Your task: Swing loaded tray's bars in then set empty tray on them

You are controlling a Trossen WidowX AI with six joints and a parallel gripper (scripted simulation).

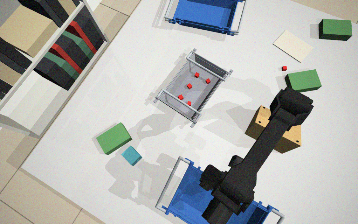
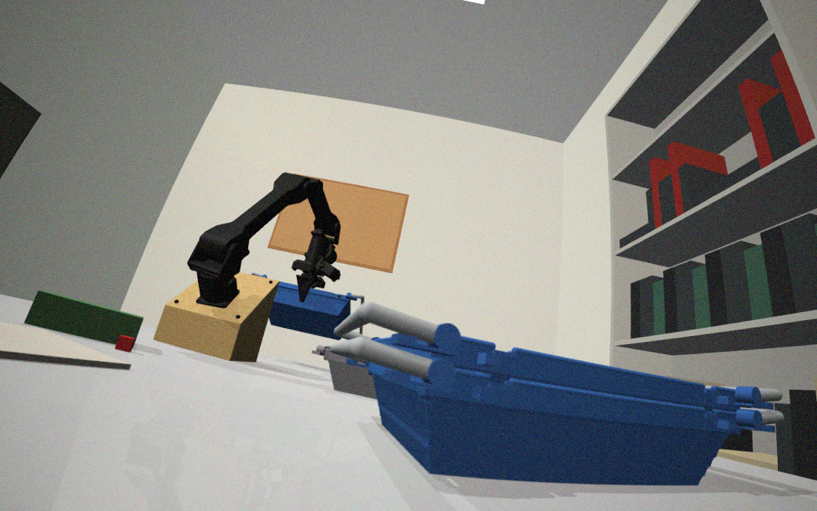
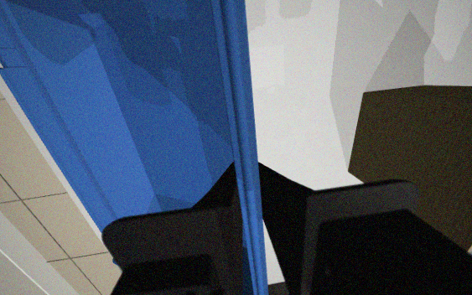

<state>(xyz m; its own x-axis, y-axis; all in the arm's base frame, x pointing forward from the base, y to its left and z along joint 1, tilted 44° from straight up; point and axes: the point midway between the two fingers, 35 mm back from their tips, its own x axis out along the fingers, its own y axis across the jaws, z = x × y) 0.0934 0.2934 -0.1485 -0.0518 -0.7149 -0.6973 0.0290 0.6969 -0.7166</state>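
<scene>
Right now the blue tray is 7 cm to the left of my gripper tip and 1 cm below it. Round my gripper tip: cream sheet: 3 cm behind, 73 cm to the right, 17 cm below; then red block: 4 cm behind, 60 cm to the right, 17 cm below; then cyan block: 37 cm ahead, 6 cm to the left, 15 cm below.
</scene>
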